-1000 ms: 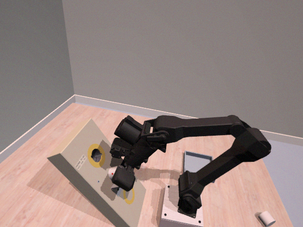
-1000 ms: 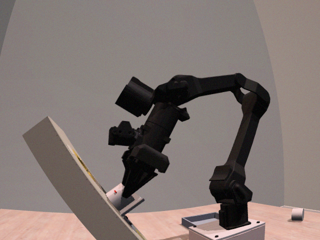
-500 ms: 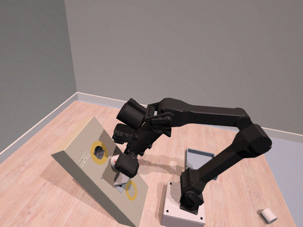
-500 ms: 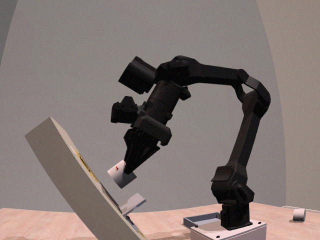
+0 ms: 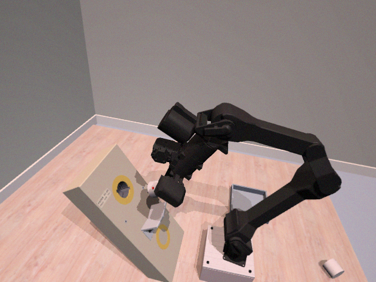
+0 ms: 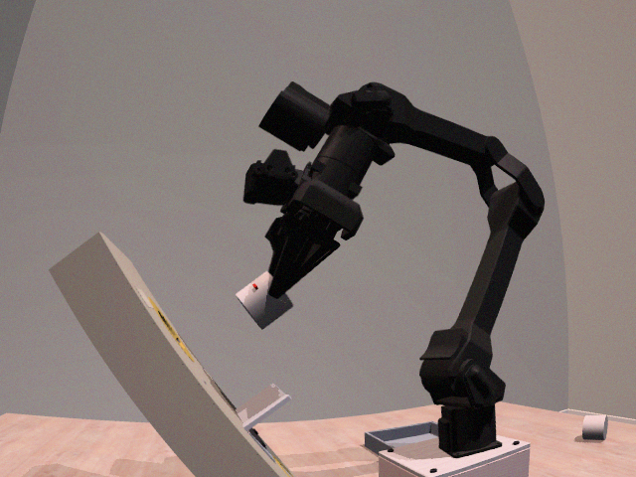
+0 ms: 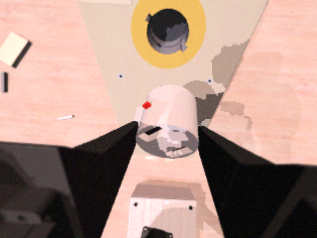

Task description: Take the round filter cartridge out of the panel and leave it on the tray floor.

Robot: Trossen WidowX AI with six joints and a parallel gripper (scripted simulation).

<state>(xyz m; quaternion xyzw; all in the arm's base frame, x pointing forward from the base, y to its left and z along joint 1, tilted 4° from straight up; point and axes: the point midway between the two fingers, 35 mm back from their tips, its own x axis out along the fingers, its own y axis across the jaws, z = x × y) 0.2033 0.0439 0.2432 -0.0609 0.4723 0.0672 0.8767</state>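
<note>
Now: the grey tray 330 mm to the right of my gripper tip, 270 mm below it and 250 mm behind it. The rest, counted from my gripper tip: beige service panel: 120 mm below, 70 mm ahead, 20 mm to the left; then round filter cartridge: right at my gripper tip.
</note>
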